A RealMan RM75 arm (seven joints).
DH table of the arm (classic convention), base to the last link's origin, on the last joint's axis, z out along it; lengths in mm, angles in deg. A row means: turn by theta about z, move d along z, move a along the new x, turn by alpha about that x. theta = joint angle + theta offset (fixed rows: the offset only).
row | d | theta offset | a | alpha
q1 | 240.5 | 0 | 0 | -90
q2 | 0 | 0 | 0 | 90
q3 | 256 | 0 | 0 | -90
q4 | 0 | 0 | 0 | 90
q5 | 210 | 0 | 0 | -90
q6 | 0 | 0 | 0 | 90
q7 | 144 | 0 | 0 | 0
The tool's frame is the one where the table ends.
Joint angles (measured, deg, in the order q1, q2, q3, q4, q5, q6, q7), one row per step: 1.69 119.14 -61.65 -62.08 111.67 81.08 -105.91; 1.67 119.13 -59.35 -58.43 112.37 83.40 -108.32; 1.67 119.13 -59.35 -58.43 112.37 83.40 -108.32; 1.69 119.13 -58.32 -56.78 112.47 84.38 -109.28; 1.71 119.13 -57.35 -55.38 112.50 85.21 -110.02; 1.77 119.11 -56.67 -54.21 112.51 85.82 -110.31; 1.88 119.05 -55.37 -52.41 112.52 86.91 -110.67; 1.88 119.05 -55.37 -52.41 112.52 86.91 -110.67; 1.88 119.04 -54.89 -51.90 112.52 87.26 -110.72; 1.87 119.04 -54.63 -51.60 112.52 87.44 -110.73; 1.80 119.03 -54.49 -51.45 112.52 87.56 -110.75; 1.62 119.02 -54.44 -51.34 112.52 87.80 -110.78; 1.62 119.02 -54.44 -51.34 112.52 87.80 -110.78; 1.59 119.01 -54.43 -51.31 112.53 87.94 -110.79; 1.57 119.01 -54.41 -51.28 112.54 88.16 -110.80; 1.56 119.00 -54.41 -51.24 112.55 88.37 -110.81
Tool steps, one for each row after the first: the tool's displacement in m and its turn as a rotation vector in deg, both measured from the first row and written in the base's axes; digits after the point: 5 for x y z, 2 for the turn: 0.01201 -0.00683 0.00077 1.17 1.13 -0.72; 0.01201 -0.00683 0.00077 1.17 1.13 -0.72; 0.01731 -0.00996 0.00056 1.57 1.59 -1.15; 0.02189 -0.01271 0.00058 1.93 2.01 -1.58; 0.02536 -0.01472 0.00018 1.97 2.56 -2.05; 0.03074 -0.01807 0.00055 2.18 3.51 -2.75; 0.03074 -0.01807 0.00055 2.18 3.51 -2.75; 0.03249 -0.01928 0.00101 2.29 3.84 -3.01; 0.03354 -0.02000 0.00116 2.34 4.05 -3.20; 0.03434 -0.02075 0.00132 2.38 4.14 -3.32; 0.03509 -0.02222 0.00122 2.31 4.23 -3.38; 0.03509 -0.02222 0.00122 2.31 4.23 -3.38; 0.03507 -0.02263 0.00122 2.28 4.27 -3.30; 0.03485 -0.02312 0.00118 2.21 4.34 -3.15; 0.03461 -0.02355 0.00110 2.14 4.40 -3.00
